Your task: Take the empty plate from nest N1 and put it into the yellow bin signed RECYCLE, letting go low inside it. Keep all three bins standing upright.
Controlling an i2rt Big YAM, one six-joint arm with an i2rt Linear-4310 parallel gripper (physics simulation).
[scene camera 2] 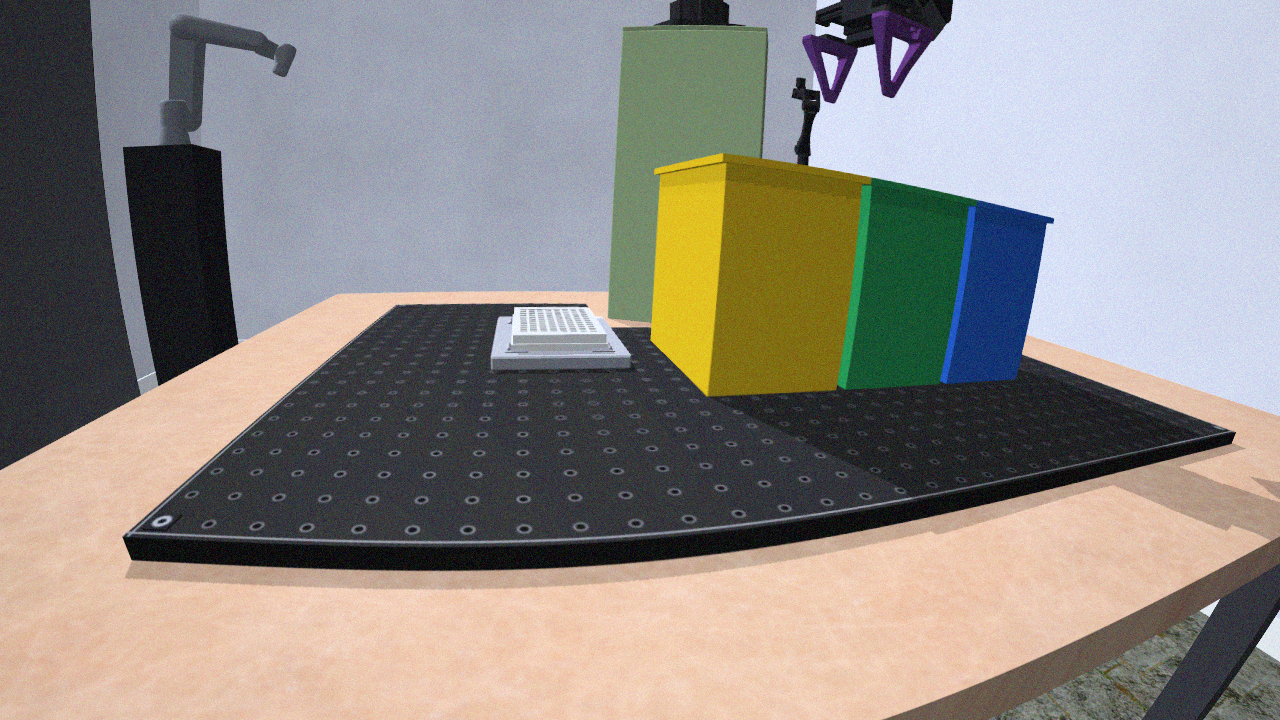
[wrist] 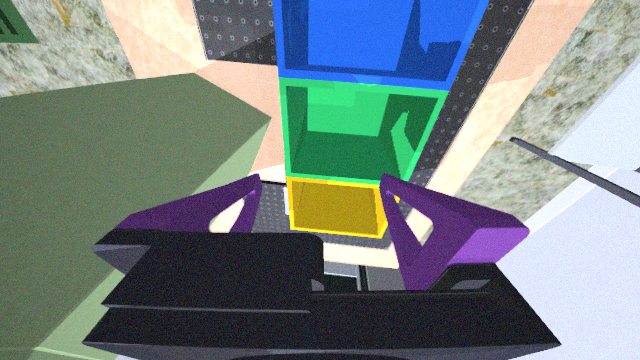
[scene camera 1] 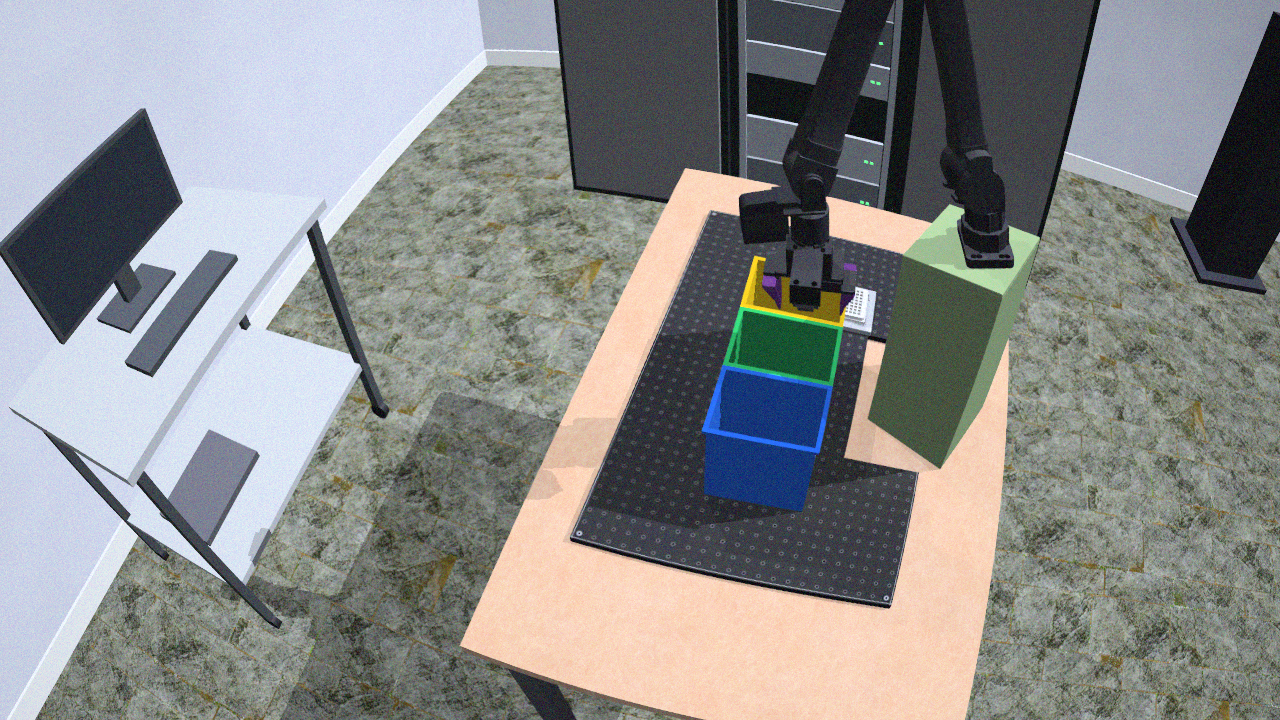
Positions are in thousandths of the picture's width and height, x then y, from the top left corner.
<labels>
my gripper: scene camera 2 669, 138; wrist 501, 501; scene camera 1 633, 430
yellow bin: scene camera 2 589, 366; wrist 545, 579; scene camera 1 590, 413
green bin: scene camera 2 711, 335; wrist 534, 365; scene camera 1 595, 474
blue bin: scene camera 2 784, 342; wrist 659, 143; scene camera 1 596, 599
</labels>
